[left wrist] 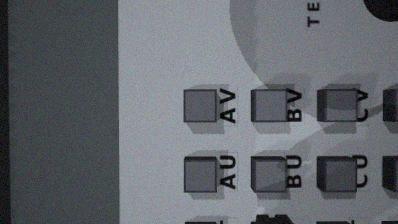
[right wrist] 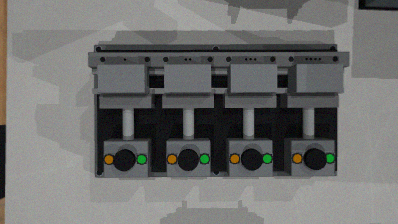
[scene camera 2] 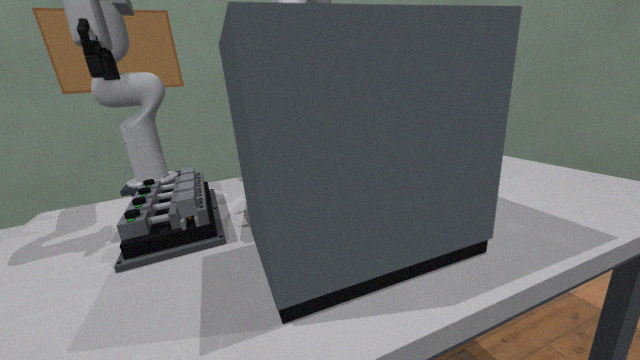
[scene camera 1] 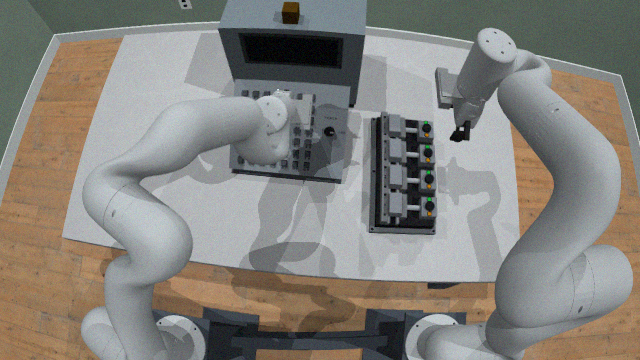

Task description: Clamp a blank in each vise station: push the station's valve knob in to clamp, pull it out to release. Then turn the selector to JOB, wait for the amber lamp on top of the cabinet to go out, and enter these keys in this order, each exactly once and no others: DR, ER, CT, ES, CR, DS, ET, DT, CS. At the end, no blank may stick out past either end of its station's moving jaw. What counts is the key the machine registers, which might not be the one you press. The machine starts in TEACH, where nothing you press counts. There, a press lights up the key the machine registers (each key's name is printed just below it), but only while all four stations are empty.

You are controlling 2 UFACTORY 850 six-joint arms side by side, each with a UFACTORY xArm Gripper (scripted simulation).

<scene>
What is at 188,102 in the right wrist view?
A moving jaw.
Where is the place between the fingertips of my right gripper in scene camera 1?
At 453,123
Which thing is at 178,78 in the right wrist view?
A grey blank.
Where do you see a cabinet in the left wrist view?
66,66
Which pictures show my right gripper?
Scene camera 2 and scene camera 1 only.
</scene>
